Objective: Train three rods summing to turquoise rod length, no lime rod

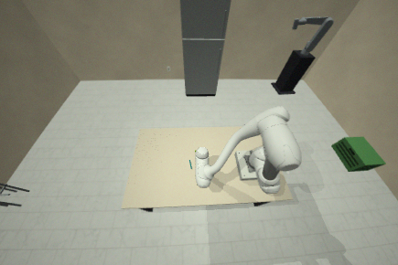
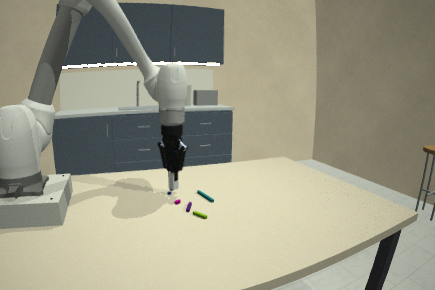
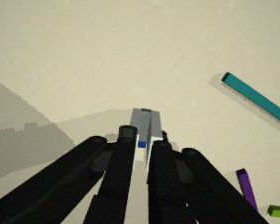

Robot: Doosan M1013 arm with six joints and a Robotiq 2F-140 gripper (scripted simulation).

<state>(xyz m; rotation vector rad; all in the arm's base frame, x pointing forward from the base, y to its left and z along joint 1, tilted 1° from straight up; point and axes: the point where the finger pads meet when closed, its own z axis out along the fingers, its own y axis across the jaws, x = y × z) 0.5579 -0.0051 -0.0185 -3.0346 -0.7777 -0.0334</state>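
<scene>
My gripper is now 20 mm past the small blue rod, 10 mm to the left of it and 40 mm above it. The rest, counted from my hand: turquoise rod 90 mm ahead, 90 mm to the right, 40 mm below; then grey rod 30 mm below; then magenta rod 20 mm behind, 100 mm to the right, 40 mm below.
</scene>
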